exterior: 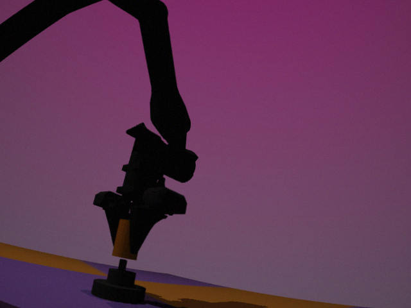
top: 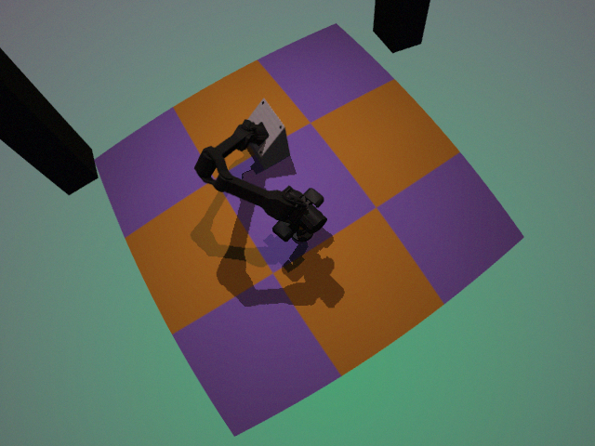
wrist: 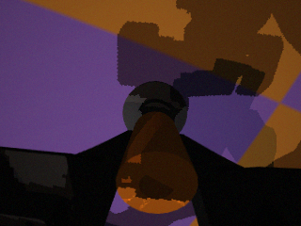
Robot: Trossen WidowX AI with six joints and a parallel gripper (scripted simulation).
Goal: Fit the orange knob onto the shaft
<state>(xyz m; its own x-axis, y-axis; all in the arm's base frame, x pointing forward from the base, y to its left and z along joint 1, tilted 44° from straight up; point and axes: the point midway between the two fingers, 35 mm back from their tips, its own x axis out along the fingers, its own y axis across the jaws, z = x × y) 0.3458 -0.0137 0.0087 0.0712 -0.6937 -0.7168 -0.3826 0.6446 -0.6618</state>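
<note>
Now: the round black pedestal 40 mm below my gripper tip. Also, from my gripper tip: orange knob (20 mm above).
</note>
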